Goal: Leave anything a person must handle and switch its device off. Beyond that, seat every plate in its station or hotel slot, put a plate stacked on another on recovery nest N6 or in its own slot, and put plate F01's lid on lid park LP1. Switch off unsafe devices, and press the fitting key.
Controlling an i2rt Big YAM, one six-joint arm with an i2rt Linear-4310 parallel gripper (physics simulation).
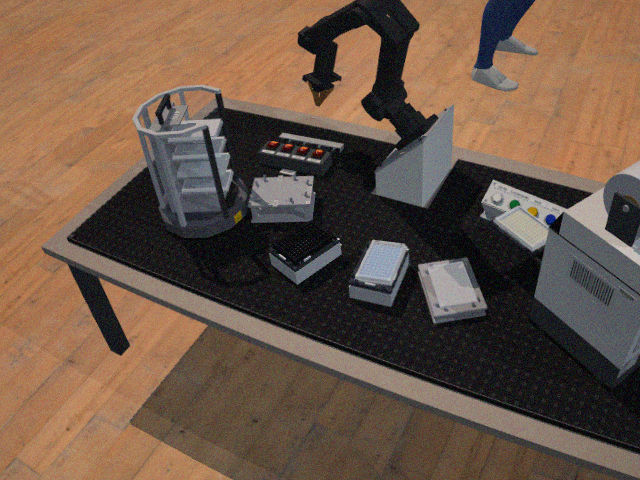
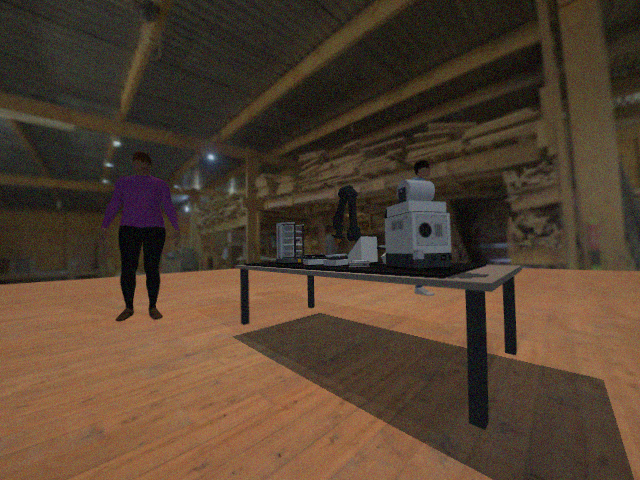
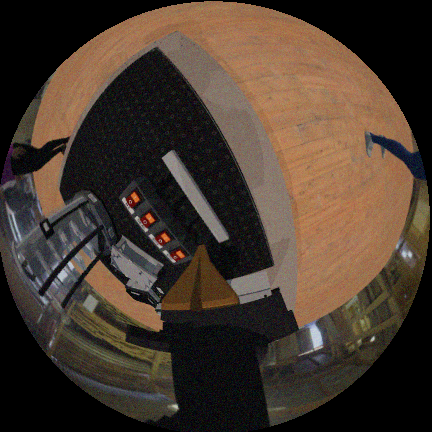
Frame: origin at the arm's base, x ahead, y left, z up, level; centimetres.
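Seen in the pictures: gripper, between the fingertips: (image 1: 317, 105) (image 2: 336, 246) (image 3: 202, 247); arm's base, origin of its link: (image 1: 418, 134) (image 2: 363, 243).
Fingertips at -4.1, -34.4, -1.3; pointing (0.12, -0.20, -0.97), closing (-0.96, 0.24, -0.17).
Pixels of each thing's top centre, then the offset from my fingertips to it, as dx, dy, dz. "spot": a spot on its surface instead.
- switch box, centre of its top: (image 3: 164, 223) (image 1: 300, 140) +8.5, -1.6, -7.8
- plate with pale blue wells, centre of its top: (image 1: 381, 258) +44.8, +43.7, -5.4
- plate with cream wells, centre of its top: (image 1: 525, 225) +25.1, +70.9, -0.6
- key panel, centre of its top: (image 1: 528, 198) +10.0, +67.6, -4.8
- plate hotel, centre of its top: (image 1: 178, 101) (image 2: 290, 221) +41.7, -12.2, +21.5
- black-topped block, centre of its top: (image 1: 303, 239) (image 3: 139, 298) +46.4, +23.9, -6.2
- grey box with pegs, centre of its top: (image 1: 280, 185) (image 3: 127, 274) +31.8, +7.5, -5.5
- pale low nest, a spot on its surface: (image 1: 452, 289) spot: +42.7, +60.5, -9.7
- large white instrument, centre of its top: (image 2: 413, 181) +37.1, +94.3, +32.5
My gripper (image 1: 319, 102) (image 3: 202, 247) is shut and empty, high above the back of the table near the switch box. The switch box (image 1: 295, 159) (image 3: 155, 225) has several red rocker switches, all glowing orange. A plate with pale blue wells (image 1: 381, 262) sits on a station in the front middle. A plate with cream wells (image 1: 523, 227) lies tilted against the key panel (image 1: 494, 205), which has green, yellow and blue keys. The plate hotel (image 1: 181, 227) (image 2: 290, 242) (image 3: 95, 200) stands at the left with several shelves. Labels are too small to read.
A black-topped block (image 1: 305, 253), a grey box with pegs (image 1: 282, 193) and a pale low nest (image 1: 452, 289) stand on the mat. A large white instrument (image 1: 584, 289) (image 2: 421, 232) is at the right. A person in purple (image 2: 141, 201) and one in blue trousers (image 1: 491, 38) stand beyond the table.
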